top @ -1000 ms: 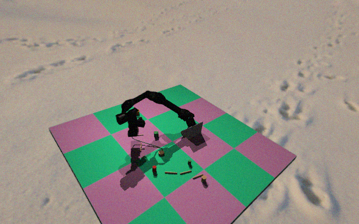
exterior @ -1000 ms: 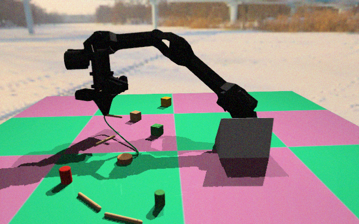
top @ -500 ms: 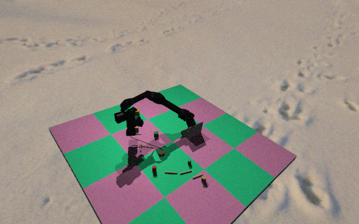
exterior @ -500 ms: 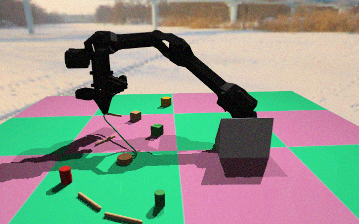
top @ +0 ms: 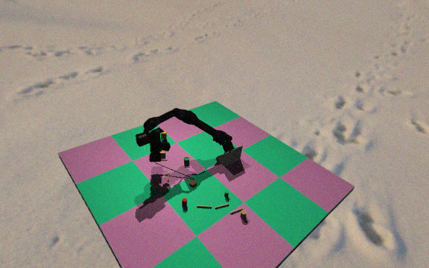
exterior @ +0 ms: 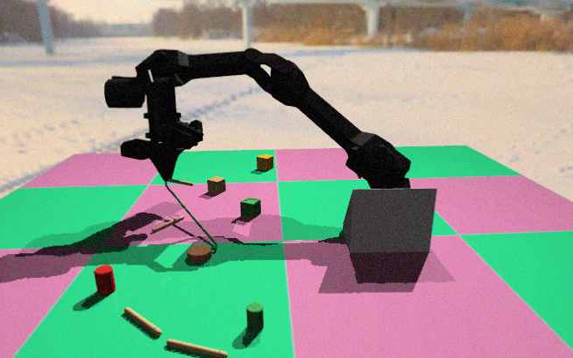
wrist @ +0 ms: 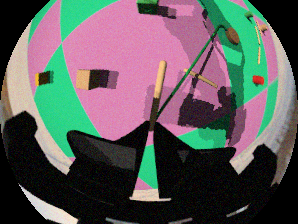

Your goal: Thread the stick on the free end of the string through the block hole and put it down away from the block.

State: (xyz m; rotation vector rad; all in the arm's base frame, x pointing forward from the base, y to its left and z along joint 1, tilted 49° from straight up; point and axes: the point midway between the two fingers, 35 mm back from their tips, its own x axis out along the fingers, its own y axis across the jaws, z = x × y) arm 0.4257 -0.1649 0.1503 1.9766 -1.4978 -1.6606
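The green block lies 17 cm behind my gripper tip, 8 cm to the left of it and 4 cm below it. From my gripper tip the other things lie so: tan wooden block: 10 cm behind, 7 cm to the right, 4 cm below; then thin wooden stick: 1 cm to the left, 1 cm behind; then round wooden button: 24 cm to the left, 8 cm behind, 5 cm below.
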